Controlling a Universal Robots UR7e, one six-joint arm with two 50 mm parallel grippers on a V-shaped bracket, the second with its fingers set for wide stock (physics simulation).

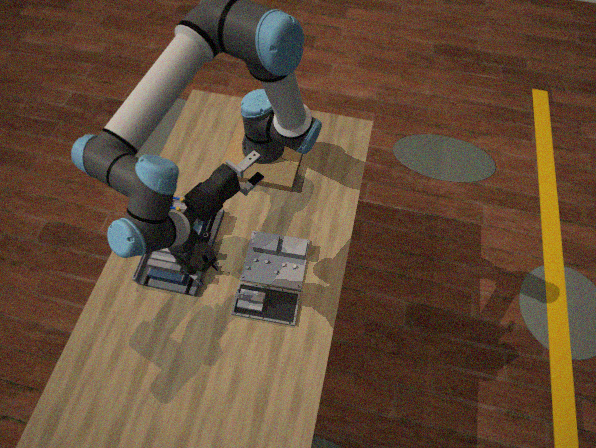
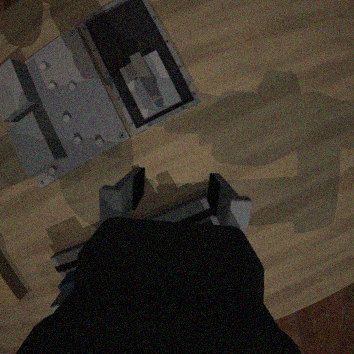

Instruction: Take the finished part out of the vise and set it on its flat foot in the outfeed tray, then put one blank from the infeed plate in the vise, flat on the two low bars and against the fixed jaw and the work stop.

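My gripper is open, with nothing between its two dark-padded fingers. It points down over the right side of the vise, which the arm and gripper largely cover. Whether a part sits in the vise jaws is hidden. The outfeed tray has a dark floor and holds grey stepped metal at one end. The infeed plate carries two grey blanks: one blank beside another blank, partly in shadow.
The second gripper on the bracket sticks out toward the robot base, its fingers apart and empty. Small pins stand on the infeed plate, which adjoins the outfeed tray. The wooden table carries the arm's shadows.
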